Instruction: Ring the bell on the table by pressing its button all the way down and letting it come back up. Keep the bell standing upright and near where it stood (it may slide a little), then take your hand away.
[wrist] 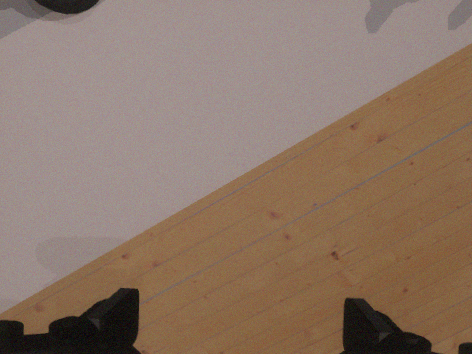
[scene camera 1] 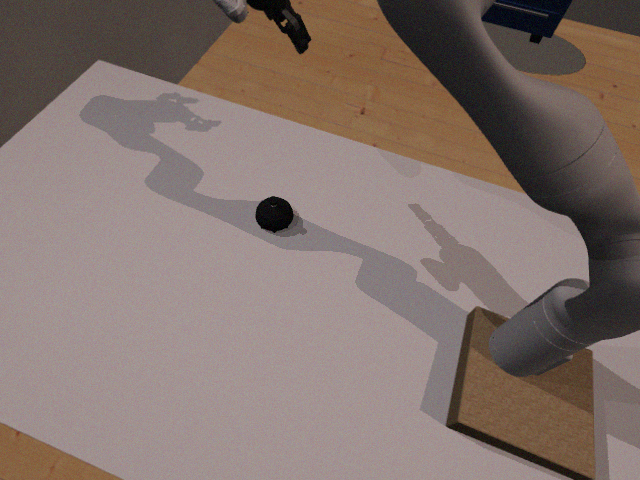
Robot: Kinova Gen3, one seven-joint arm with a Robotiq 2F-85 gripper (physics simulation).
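Seen in the pictures: gripper, between the fingertips: [wrist: 240,316] [scene camera 1: 288,32]; arm's base, origin of its link: [scene camera 1: 513,350].
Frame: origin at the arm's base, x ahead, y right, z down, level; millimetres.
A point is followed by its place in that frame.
Observation:
The bell [scene camera 1: 273,214] {y 137, x 515, z 8 mm} [wrist: 69,4] {y 187, x 510, z 17 mm} is a small, dark, round dome. It stands upright near the middle of the white table top in the scene view, and part of it shows at the top left edge of the wrist view. A small light mark shows on its top; the button is too dark to make out clearly. My gripper [wrist: 240,316] {y 343, x 553, z -272 mm} is open and empty, its two black fingers wide apart at the bottom of the wrist view. In the scene view, part of the gripper shows at the top, high up and well away from the bell.
The white table top [scene camera 1: 206,335] {y -139, x 544, z 49 mm} [wrist: 175,125] {y 351, x 510, z 49 mm} carries shadows of the arm. A brown wooden block [scene camera 1: 516,413] {y -108, x -9, z -5 mm} lies under the arm's base at the right. Wooden floor [scene camera 1: 336,93] [wrist: 310,250] shows past the table's edge. A dark blue object [scene camera 1: 527,15] stands at the top right.

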